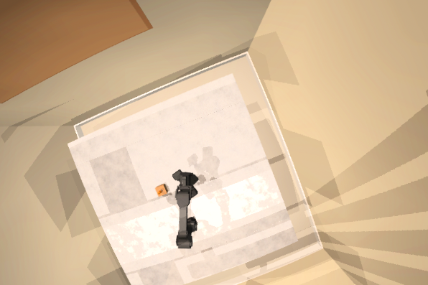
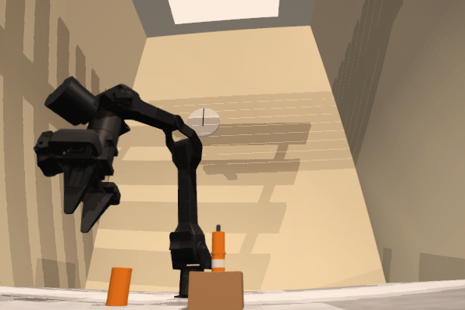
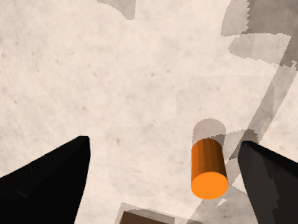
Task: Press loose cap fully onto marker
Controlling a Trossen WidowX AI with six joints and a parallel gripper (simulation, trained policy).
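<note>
The orange cap is 5 cm behind my gripper tip, 6 cm to the left of it and 8 cm below it. Also, from my gripper tip: brown holder block: 3 cm behind, 20 cm to the left, 8 cm below.
</note>
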